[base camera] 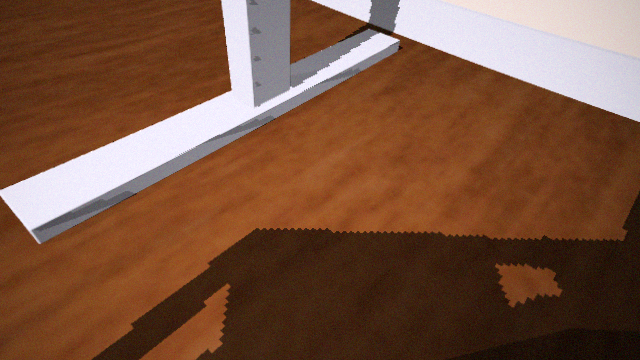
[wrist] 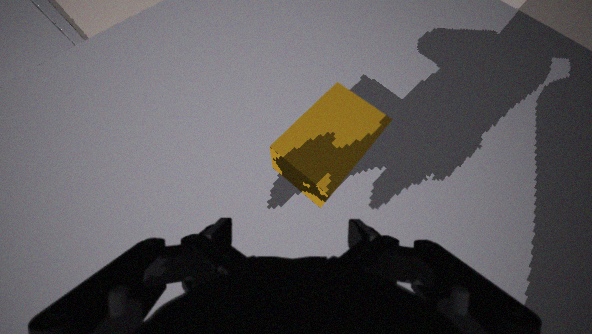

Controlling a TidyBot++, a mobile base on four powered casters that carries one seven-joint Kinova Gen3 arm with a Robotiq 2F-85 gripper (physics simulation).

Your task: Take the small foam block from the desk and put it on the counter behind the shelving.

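Places are measured from the arm's base along level axes (x left, y back, z up), in centimetres.
Pixels of known places: gripper, between the fingertips: point(wrist: 290, 231).
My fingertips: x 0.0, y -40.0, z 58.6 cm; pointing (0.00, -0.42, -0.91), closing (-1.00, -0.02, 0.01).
Note:
For each thing: its top centre in the pictures, then the offset to it from my fingertips. "*": a spot on its surface instead. Level surfaces: height alone.
- small foam block, centre of its top: point(wrist: 334, 132) dx -3.3, dy -7.8, dz +1.3 cm
- grey desk top, height of its surface: dz -3.2 cm
- white desk leg, a spot on its surface: point(base camera: 270, 50) * dx +5.1, dy -23.4, dz -87.7 cm
- wooden floor, height of its surface: dz -98.2 cm
The small foam block point(wrist: 325, 125) is yellow and lies on the grey desk top point(wrist: 150, 125), near the middle of the wrist view. It is turned at an angle, with its long side running from lower left to upper right, and is partly in shadow. My gripper point(wrist: 290, 231) is open, with nothing between its fingers. Its fingertips show just below the block in the wrist view, apart from it; the exact height above the desk is hard to tell. The counter and the shelving do not show in either view.
In the base camera view, a white desk leg point(base camera: 270, 50) rises from a long white foot point(base camera: 125, 145) on the wooden floor point(base camera: 425, 150). A white baseboard point(base camera: 525, 55) runs along the wall at the upper right. Shadows of the arm fall on the desk.

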